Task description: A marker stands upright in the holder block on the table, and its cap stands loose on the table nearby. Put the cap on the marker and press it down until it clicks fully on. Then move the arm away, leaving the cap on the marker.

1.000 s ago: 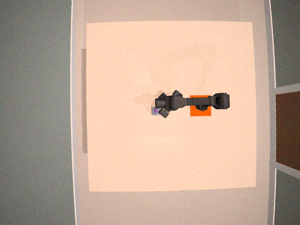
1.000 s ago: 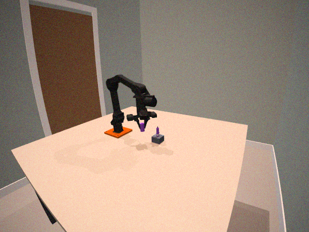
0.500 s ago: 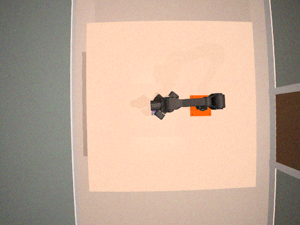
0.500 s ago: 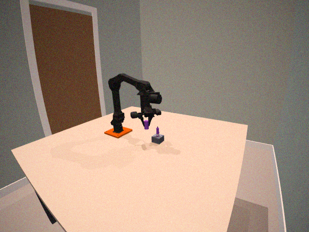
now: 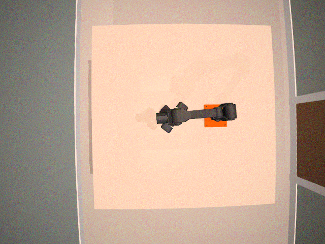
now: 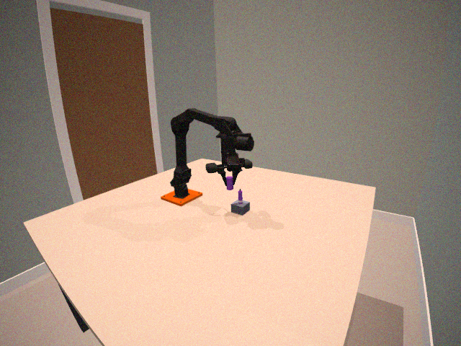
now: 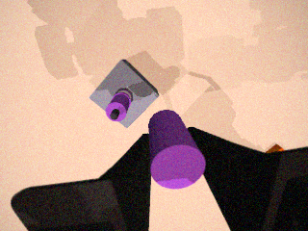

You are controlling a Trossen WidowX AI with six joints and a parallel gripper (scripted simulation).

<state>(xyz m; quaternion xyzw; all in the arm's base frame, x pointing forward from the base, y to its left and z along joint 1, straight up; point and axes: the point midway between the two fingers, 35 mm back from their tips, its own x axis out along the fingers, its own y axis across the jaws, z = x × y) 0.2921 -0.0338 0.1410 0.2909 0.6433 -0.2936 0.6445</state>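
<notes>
Right now the grey holder block is 100 mm below my gripper tip, 40 mm ahead of it and 20 mm to the left of it. Also, from my gripper tip: purple cap: 10 mm above.
</notes>
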